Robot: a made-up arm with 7 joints. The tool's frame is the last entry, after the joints. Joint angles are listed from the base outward. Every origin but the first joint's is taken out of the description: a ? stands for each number. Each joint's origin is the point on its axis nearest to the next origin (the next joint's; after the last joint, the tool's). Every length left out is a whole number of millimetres.
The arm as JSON. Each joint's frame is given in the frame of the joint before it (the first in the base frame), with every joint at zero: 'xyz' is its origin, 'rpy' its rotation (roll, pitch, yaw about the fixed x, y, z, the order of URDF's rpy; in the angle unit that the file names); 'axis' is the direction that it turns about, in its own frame. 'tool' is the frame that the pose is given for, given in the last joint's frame.
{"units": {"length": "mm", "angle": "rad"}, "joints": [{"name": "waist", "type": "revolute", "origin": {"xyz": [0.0, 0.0, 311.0], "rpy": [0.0, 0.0, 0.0]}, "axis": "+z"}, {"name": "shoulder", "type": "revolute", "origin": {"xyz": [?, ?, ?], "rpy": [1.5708, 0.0, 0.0]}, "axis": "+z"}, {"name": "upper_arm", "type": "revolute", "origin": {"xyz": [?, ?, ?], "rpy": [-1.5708, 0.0, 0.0]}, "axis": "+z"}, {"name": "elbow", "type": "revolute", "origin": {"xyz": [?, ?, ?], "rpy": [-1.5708, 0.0, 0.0]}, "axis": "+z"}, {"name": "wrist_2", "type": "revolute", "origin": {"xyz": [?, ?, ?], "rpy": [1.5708, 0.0, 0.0]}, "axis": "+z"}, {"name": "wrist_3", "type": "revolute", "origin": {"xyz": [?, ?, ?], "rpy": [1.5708, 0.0, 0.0]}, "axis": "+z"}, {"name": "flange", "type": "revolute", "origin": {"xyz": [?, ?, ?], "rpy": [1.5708, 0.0, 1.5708]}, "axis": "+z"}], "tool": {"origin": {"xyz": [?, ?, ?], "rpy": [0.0, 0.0, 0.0]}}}
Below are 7 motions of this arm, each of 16 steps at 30 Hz.
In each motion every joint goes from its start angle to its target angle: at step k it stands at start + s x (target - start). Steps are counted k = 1, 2, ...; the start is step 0. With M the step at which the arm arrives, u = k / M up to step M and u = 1 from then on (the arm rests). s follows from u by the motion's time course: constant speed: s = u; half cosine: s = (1 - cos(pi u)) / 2; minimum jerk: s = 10 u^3 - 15 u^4 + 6 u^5.
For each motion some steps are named. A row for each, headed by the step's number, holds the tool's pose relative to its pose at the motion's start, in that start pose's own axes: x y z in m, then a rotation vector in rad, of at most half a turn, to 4 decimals.
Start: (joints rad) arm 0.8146 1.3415 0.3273 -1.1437 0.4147 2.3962 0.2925
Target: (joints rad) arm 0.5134 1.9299 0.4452 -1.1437 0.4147 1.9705 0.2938
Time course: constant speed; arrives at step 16
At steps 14, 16:
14: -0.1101 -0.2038 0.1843 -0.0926 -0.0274 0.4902
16: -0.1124 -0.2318 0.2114 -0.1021 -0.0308 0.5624

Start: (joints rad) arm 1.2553 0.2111 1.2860 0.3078 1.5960 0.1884 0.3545
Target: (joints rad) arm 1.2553 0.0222 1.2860 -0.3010 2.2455 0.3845 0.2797
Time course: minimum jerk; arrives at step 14
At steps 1, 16:
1: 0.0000 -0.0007 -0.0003 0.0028 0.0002 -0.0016
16: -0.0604 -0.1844 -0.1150 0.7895 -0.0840 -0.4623

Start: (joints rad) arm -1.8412 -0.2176 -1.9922 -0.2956 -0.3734 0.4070 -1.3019
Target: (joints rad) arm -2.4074 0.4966 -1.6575 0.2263 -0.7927 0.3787 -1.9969
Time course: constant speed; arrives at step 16
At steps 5, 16:
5: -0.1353 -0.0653 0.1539 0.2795 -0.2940 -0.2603
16: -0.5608 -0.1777 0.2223 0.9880 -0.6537 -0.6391

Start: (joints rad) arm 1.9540 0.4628 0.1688 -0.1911 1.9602 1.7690 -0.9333
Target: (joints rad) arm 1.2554 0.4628 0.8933 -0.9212 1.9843 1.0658 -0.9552
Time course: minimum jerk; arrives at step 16
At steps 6, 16:
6: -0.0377 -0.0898 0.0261 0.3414 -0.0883 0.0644
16: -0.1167 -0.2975 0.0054 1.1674 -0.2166 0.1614

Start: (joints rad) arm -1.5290 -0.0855 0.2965 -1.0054 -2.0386 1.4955 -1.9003
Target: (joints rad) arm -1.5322 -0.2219 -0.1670 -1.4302 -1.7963 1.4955 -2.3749
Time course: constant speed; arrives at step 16
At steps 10, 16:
10: -0.0505 0.0164 -0.1094 -0.0314 -0.3126 -0.2585
16: -0.0736 0.0200 -0.1914 -0.0479 -0.5123 -0.3669

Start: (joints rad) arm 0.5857 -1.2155 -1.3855 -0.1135 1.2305 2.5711 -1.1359
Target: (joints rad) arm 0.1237 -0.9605 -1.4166 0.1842 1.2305 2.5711 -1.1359
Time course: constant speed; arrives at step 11
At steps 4, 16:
4: -0.0771 0.1191 0.0165 -0.0549 -0.0560 -0.2708
16: -0.1362 0.3534 0.0352 -0.1642 -0.1371 -0.7409

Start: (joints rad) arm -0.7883 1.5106 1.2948 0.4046 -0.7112 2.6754 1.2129
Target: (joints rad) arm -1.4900 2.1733 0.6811 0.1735 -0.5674 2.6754 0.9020
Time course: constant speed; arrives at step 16
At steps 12, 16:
12: -0.4086 -0.2407 0.0610 0.5204 -0.3961 -0.0075
16: -0.4909 -0.3649 0.0418 0.7308 -0.3991 0.0431

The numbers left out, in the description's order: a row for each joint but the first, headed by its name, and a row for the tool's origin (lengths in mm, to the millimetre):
shoulder: 0.0 -86.0 0.0
upper_arm: 0.0 490.0 0.0
elbow: 17.0 46.0 0.0
wrist_2: -16.0 -271.0 0.0
wrist_3: 0.0 -94.0 0.0
flange: 16.0 113.0 0.0
tool: 0.0 0.0 0.0

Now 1 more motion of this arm.
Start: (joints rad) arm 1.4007 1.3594 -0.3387 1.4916 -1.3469 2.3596 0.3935
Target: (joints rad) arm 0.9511 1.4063 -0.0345 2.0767 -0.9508 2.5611 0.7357
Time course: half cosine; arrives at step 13
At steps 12, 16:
12: 0.1026 -0.2191 0.0577 0.3602 -0.0740 0.6333
16: 0.1032 -0.2227 0.0578 0.3637 -0.0790 0.6418

